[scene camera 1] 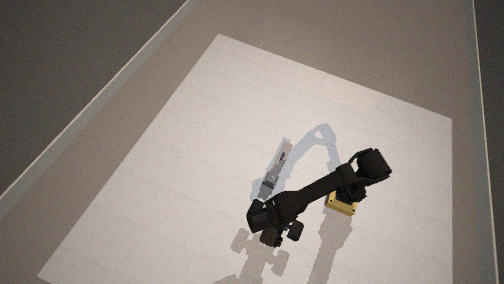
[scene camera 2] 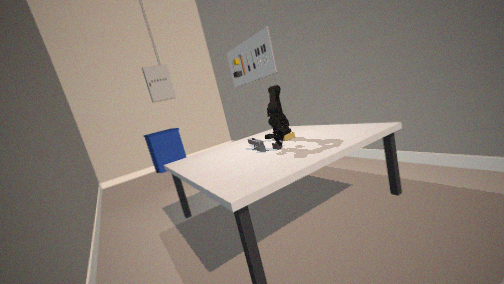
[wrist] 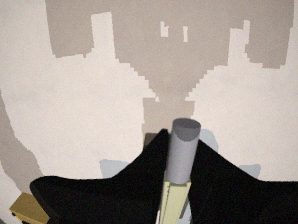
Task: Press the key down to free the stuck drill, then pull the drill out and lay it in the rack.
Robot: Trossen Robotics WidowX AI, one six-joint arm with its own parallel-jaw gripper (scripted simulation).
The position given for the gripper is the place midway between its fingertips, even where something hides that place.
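Note:
A drill is carried by the gripper (scene camera 1: 270, 224), (wrist: 173, 135).

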